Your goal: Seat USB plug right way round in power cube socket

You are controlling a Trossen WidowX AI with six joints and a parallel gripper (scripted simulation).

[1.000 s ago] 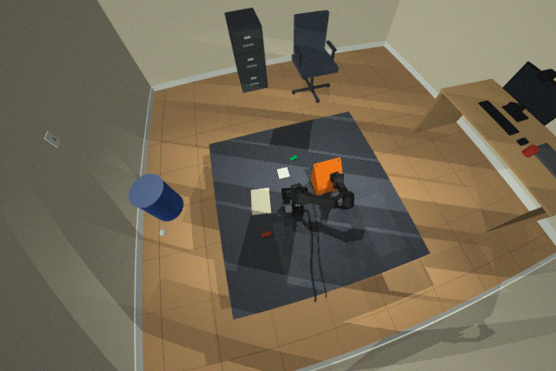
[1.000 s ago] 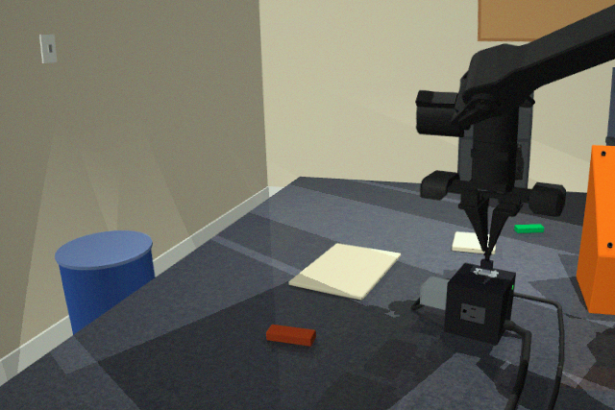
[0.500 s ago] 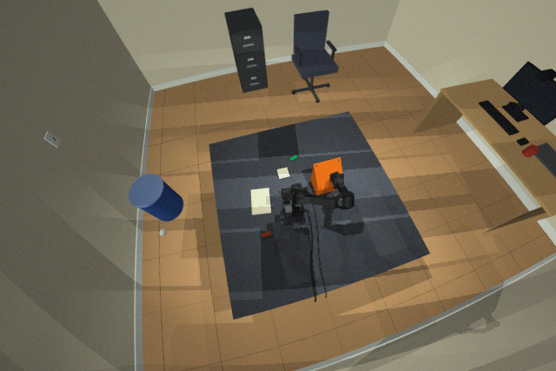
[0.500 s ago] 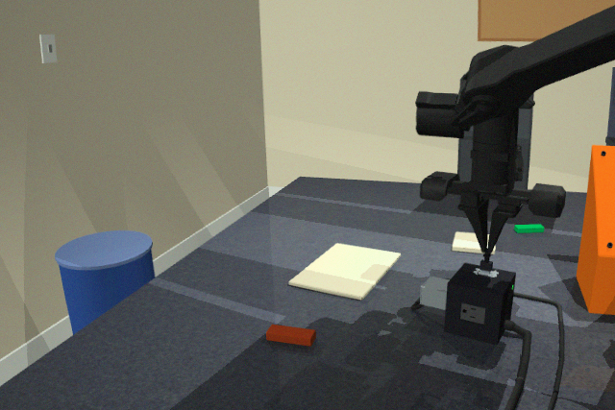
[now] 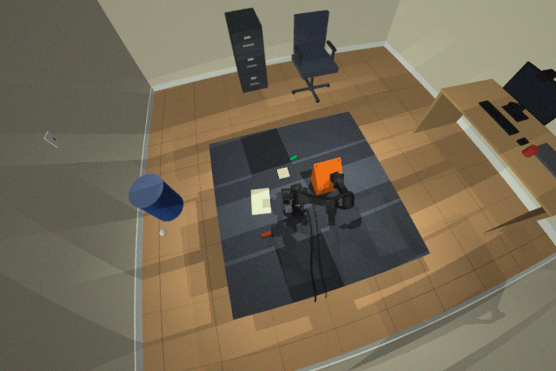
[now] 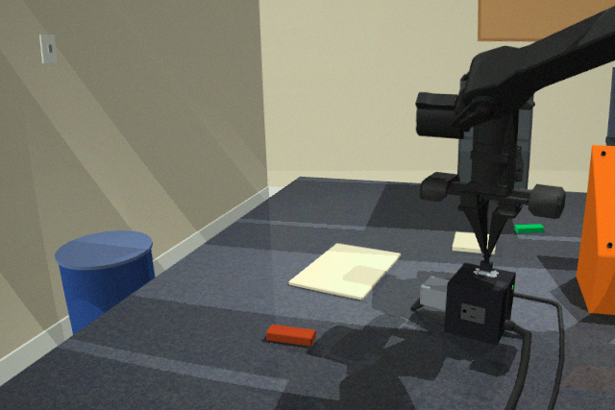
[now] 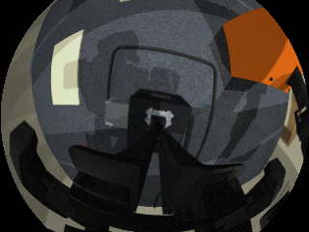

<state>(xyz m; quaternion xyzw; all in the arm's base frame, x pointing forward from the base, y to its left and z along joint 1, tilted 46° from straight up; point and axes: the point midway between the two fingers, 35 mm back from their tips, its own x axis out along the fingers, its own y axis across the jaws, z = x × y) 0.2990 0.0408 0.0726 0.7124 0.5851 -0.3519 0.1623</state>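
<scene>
Now: gripper tip 2 cm above the usb plug. Also, from my gripper tip: red block: 26 cm ahead, 10 cm to the left, 10 cm below; then large cream pad: 23 cm ahead, 14 cm to the right, 10 cm below; then small cream pad: 30 cm to the right, 10 cm below.
</scene>
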